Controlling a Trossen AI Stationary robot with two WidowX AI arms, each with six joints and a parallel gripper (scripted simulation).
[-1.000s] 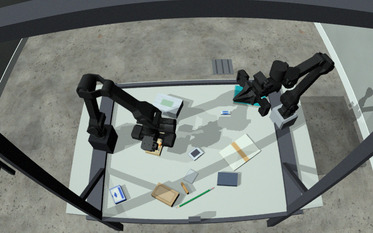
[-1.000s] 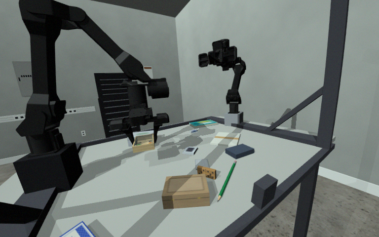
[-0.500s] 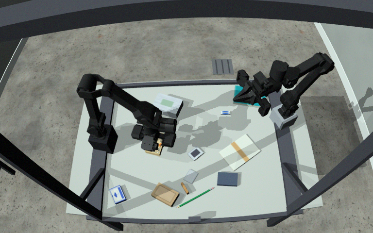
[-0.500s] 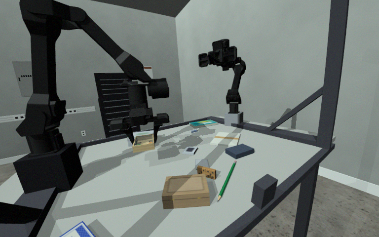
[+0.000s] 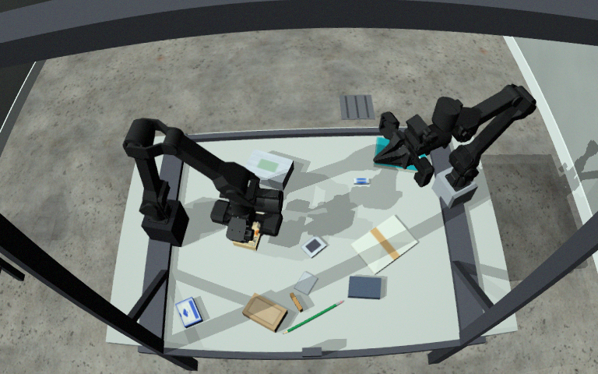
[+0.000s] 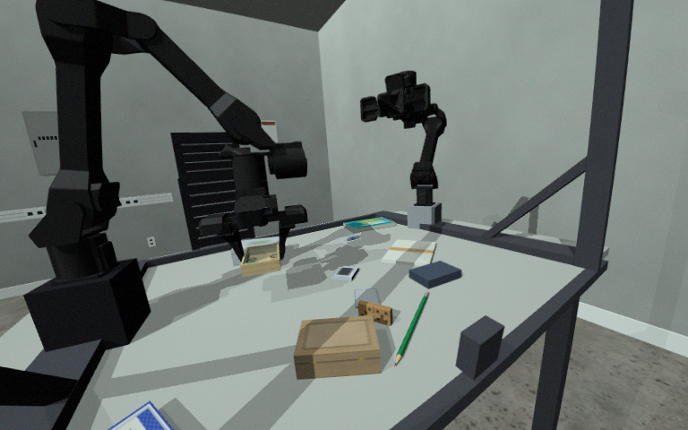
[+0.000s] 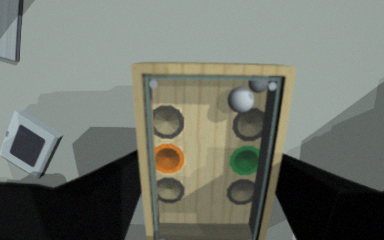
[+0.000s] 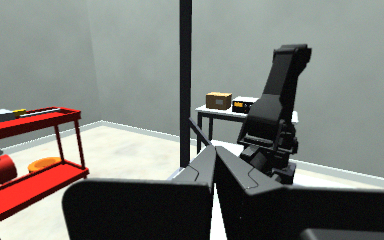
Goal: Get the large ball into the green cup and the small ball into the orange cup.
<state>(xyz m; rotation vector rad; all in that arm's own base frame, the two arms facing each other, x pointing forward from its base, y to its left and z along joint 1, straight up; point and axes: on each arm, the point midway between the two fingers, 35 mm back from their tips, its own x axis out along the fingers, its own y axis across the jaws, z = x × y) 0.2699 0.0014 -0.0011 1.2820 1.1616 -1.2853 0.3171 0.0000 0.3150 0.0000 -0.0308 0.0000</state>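
Now: left hand 30 mm above the covered wooden puzzle. The rest, counted from my left hand: dark blue block 300 mm to the right, 190 mm behind, 100 mm below; grey square tile 170 mm to the right, 110 mm below, 40 mm behind; white box 240 mm ahead, 90 mm below, 70 mm to the right.
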